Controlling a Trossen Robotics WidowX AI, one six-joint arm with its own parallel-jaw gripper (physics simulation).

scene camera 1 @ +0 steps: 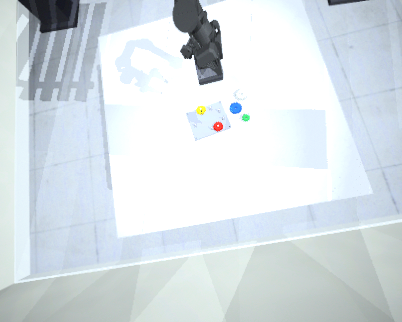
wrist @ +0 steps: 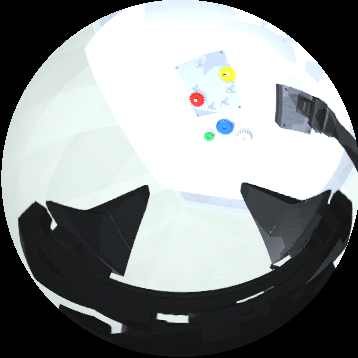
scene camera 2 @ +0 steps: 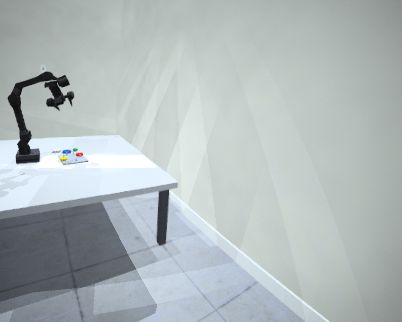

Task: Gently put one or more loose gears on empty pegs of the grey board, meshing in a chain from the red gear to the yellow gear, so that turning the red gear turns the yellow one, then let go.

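Frame: origin at the arm's base, x down, y right, z back, level; millimetres.
Seen in the pictures: gripper, fingertip midpoint: (scene camera 1: 221,66) (wrist: 196,188) (scene camera 2: 65,108); arm's base at its link origin: (wrist: 304,105) (scene camera 2: 24,153).
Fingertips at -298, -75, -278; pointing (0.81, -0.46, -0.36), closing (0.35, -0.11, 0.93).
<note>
Pixels of each thing's top centre, then the offset from my fingertips to it, as dx, dy, dz. "*": a spot on its surface instead. Level surfaces: height alone.
- grey board at its top centre: (wrist: 209,83) (scene camera 1: 207,117) (scene camera 2: 71,154) +324, +71, -32
- red gear at a spot on its surface: (wrist: 196,99) (scene camera 1: 217,124) (scene camera 2: 78,152) * +324, +18, -78
- yellow gear at a spot on its surface: (wrist: 228,74) (scene camera 1: 201,108) (scene camera 2: 62,156) * +324, +103, +27
- blue gear at its top centre: (wrist: 223,127) (scene camera 1: 235,107) (scene camera 2: 66,150) +337, -86, +17
- small green gear at its top centre: (wrist: 207,137) (scene camera 1: 246,117) (scene camera 2: 75,148) +337, -136, -44
- white gear at its top centre: (wrist: 243,138) (scene camera 1: 241,93) (scene camera 2: 56,149) +337, -123, +96
- white table at its surface level: dx +354
The grey board (scene camera 1: 202,131) (scene camera 2: 75,162) (wrist: 187,76) lies flat on the table, with several small pegs. The red gear (scene camera 1: 218,126) (scene camera 2: 79,154) (wrist: 196,99) and the yellow gear (scene camera 1: 201,110) (scene camera 2: 63,158) (wrist: 228,74) sit on it, apart from each other. The blue gear (scene camera 1: 235,108) (scene camera 2: 66,151) (wrist: 224,126), the small green gear (scene camera 1: 245,117) (scene camera 2: 75,149) (wrist: 209,136) and the white gear (scene camera 1: 240,94) (scene camera 2: 56,151) (wrist: 244,135) lie loose beside the board. My gripper (scene camera 2: 65,108) (wrist: 196,188) is open and empty, high above the table; its fingertips are hard to make out in scene camera 1.
The white table (scene camera 1: 220,185) (scene camera 2: 130,175) bears the board and gears. The arm's base (scene camera 1: 210,79) (scene camera 2: 28,156) (wrist: 292,112) stands near the board, on the yellow gear's side. A pale wall (scene camera 2: 280,125) rises beyond the table's edge.
</note>
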